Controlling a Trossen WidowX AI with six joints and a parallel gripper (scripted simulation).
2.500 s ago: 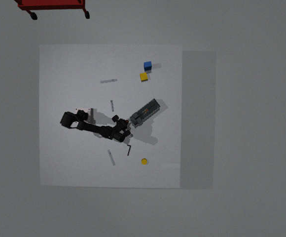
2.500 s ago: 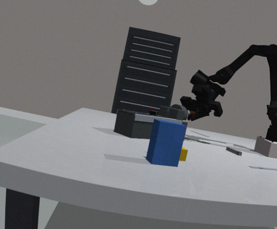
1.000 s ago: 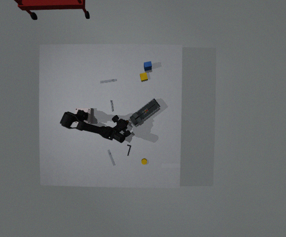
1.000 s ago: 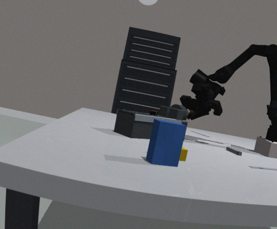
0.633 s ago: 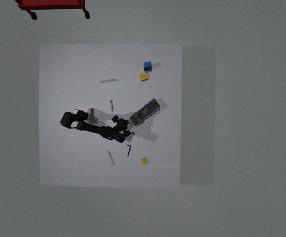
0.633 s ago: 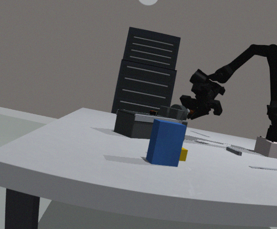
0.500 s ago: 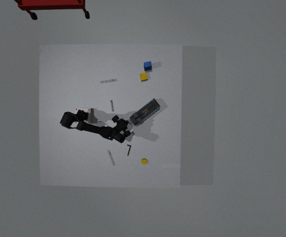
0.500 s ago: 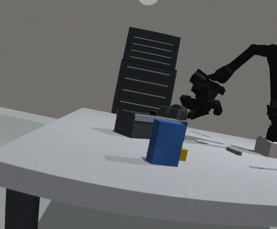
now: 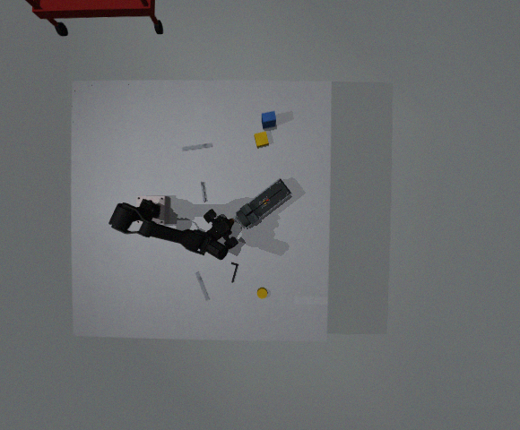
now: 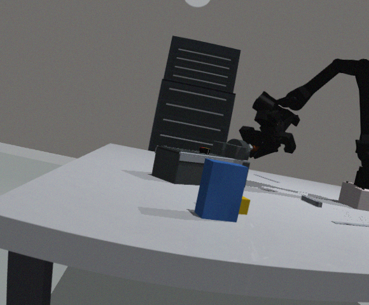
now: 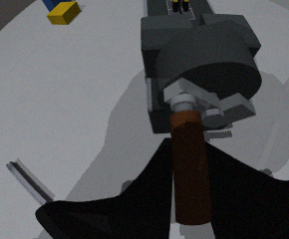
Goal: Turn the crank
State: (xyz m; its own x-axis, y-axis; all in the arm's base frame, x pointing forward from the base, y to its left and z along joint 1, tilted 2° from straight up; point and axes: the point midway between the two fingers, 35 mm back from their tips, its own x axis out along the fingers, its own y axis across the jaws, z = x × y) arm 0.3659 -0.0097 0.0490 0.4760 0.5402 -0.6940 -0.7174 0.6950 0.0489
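My gripper tip is now 3 cm below the brown crank handle, 1 cm to the left of it and 1 cm past it. Round my gripper tip: red pointer: 14 cm ahead, 11 cm to the left; black hex key: 24 cm to the right, 8 cm below, 3 cm ahead; yellow block: 41 cm to the left, 7 cm below, 7 cm ahead.
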